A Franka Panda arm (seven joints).
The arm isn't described. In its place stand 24 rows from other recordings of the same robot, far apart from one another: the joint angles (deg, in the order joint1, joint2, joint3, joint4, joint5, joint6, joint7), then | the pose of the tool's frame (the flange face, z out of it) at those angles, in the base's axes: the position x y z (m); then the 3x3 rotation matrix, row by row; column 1 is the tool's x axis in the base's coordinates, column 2 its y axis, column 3 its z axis.
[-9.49 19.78 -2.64 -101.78 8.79 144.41 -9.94] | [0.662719, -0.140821, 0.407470], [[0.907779, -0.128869, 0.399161], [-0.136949, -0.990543, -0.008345], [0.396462, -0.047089, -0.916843]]
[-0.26 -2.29 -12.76 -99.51 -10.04 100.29 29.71] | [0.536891, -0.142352, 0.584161], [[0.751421, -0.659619, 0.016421], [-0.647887, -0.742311, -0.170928], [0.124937, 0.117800, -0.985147]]
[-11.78 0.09 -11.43 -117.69 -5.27 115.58 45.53] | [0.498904, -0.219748, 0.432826], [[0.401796, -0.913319, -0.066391], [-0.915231, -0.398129, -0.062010], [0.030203, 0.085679, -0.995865]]
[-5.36 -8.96 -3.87 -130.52 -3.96 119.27 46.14] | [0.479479, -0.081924, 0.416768], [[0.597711, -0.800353, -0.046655], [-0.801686, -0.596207, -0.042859], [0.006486, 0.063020, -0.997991]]
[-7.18 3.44 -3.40 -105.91 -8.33 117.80 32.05] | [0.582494, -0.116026, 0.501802], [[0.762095, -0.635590, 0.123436], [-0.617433, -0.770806, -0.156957], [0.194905, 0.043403, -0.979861]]
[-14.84 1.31 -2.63 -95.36 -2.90 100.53 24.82] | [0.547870, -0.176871, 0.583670], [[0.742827, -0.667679, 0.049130], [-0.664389, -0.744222, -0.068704], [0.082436, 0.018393, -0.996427]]
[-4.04 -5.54 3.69 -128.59 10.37 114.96 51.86] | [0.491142, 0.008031, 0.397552], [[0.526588, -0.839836, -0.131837], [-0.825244, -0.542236, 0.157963], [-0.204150, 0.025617, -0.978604]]
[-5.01 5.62 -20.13 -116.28 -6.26 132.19 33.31] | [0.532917, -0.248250, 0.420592], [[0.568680, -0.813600, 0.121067], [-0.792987, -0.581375, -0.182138], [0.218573, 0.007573, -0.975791]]
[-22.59 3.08 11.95 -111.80 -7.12 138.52 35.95] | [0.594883, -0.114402, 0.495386], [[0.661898, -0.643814, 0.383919], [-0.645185, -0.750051, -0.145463], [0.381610, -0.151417, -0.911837]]
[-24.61 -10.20 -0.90 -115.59 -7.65 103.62 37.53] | [0.448305, -0.226669, 0.527253], [[0.485250, -0.870678, -0.080330], [-0.872918, -0.477090, -0.101973], [0.050461, 0.119604, -0.991538]]
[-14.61 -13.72 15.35 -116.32 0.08 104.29 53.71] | [0.490767, 0.016364, 0.547472], [[0.595991, -0.802701, 0.021604], [-0.800588, -0.596072, -0.061299], [0.062082, 0.019238, -0.997886]]
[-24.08 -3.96 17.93 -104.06 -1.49 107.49 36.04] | [0.551933, -0.056745, 0.571189], [[0.737802, -0.664322, 0.119682], [-0.662647, -0.746594, -0.059131], [0.128636, -0.035680, -0.991050]]
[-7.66 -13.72 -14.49 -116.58 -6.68 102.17 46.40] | [0.443358, -0.201116, 0.542502], [[0.396828, -0.917155, -0.036808], [-0.917529, -0.395222, -0.044055], [0.025858, 0.051255, -0.998351]]
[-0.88 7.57 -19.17 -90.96 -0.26 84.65 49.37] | [0.542302, -0.187325, 0.539016], [[0.335643, -0.912257, -0.234800], [-0.934915, -0.353099, 0.035433], [-0.115232, 0.207625, -0.971398]]
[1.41 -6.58 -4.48 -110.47 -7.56 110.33 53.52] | [0.536642, -0.039625, 0.548133], [[0.574030, -0.811742, 0.107541], [-0.802946, -0.583762, -0.120414], [0.160523, -0.017228, -0.986882]]
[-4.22 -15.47 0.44 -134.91 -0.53 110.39 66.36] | [0.439267, -0.029605, 0.423154], [[0.338714, -0.927588, -0.157647], [-0.939348, -0.342964, -0.000257], [-0.053829, 0.148173, -0.987496]]
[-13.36 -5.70 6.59 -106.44 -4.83 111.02 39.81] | [0.545020, -0.068022, 0.575478], [[0.687880, -0.706458, 0.166547], [-0.698976, -0.706592, -0.110274], [0.195585, -0.040557, -0.979848]]
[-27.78 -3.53 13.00 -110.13 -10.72 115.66 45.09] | [0.538187, -0.150619, 0.531257], [[0.546875, -0.830111, 0.108827], [-0.802084, -0.556742, -0.216101], [0.239977, 0.030892, -0.970287]]
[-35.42 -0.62 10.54 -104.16 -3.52 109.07 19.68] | [0.515120, -0.243341, 0.542193], [[0.721126, -0.689989, 0.062396], [-0.683898, -0.723357, -0.095070], [0.110731, 0.025885, -0.993513]]
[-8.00 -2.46 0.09 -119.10 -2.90 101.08 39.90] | [0.499791, -0.073935, 0.427229], [[0.659208, -0.701051, -0.271979], [-0.730854, -0.682421, -0.012403], [-0.176908, 0.206953, -0.962223]]
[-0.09 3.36 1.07 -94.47 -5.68 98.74 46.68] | [0.582361, 0.000541, 0.567895], [[0.707808, -0.706170, 0.018202], [-0.701752, -0.705864, -0.096437], [0.080949, 0.055486, -0.995173]]
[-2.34 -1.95 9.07 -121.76 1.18 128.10 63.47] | [0.544545, 0.065401, 0.438885], [[0.535234, -0.832754, 0.141580], [-0.843039, -0.537141, 0.027667], [0.053008, -0.134166, -0.989540]]
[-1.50 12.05 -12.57 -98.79 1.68 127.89 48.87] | [0.632799, -0.147093, 0.491802], [[0.421839, -0.860855, 0.284572], [-0.882095, -0.462247, -0.090751], [0.209666, -0.212737, -0.954350]]
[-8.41 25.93 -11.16 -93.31 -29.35 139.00 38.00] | [0.671315, -0.220182, 0.400194], [[0.739749, -0.628201, 0.241112], [-0.462731, -0.735082, -0.495514], [0.488520, 0.254986, -0.834464]]
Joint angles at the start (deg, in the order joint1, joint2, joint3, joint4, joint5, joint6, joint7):
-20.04 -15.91 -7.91 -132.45 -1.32 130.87 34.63
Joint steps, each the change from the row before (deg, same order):
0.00 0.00 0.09 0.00 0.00 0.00 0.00
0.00 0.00 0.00 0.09 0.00 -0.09 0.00
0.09 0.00 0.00 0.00 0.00 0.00 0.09
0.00 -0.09 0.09 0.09 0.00 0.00 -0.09
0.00 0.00 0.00 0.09 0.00 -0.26 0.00
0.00 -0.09 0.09 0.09 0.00 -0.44 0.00
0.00 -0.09 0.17 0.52 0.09 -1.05 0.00
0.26 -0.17 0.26 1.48 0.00 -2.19 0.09
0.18 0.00 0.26 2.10 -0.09 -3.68 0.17
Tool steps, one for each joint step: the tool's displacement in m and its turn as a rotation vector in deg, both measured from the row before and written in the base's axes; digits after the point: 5 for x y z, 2 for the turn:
0.00037 0.00070 0.00003 -0.02 0.01 0.09
0.00012 -0.00010 0.00060 0.00 0.00 0.00
0.00036 0.00067 0.00000 0.02 -0.01 0.00
0.00039 0.00063 0.00156 -0.12 -0.15 0.17
-0.00009 0.00002 0.00027 0.08 0.15 0.00
-0.00018 0.00093 0.00070 0.10 0.24 0.09
0.00049 0.00129 0.00324 0.23 0.37 0.12
0.00248 0.00327 0.01004 0.20 0.50 0.40
0.00172 0.00274 0.01122 0.56 1.48 0.28

